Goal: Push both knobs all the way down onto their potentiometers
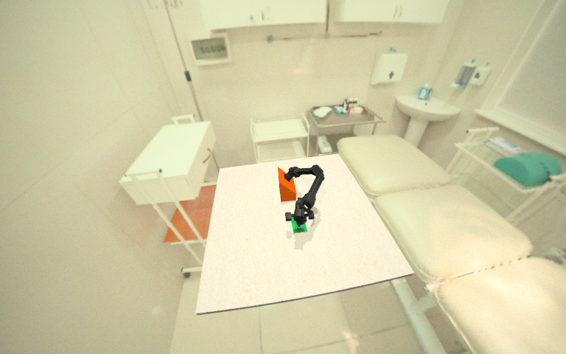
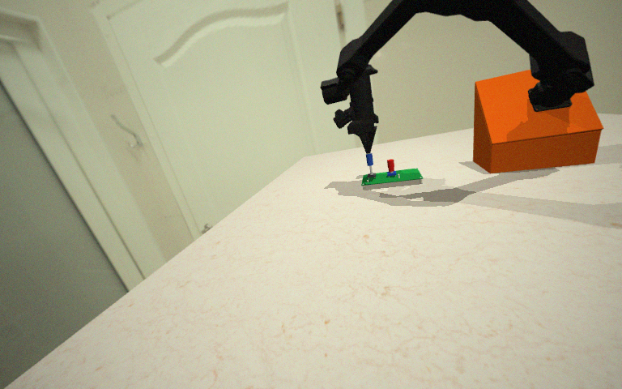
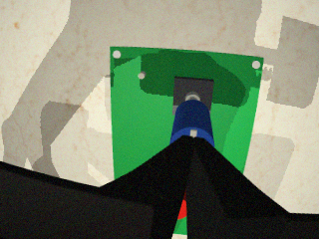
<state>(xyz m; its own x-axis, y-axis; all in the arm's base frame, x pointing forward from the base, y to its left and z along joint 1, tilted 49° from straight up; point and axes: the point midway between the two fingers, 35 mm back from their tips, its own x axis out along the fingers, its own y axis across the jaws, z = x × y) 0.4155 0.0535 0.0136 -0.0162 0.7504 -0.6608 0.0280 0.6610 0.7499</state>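
Right now my gripper tip is 2 cm above the blue knob. From my gripper tip the other things lie so: red knob (6 cm behind, 5 cm below).
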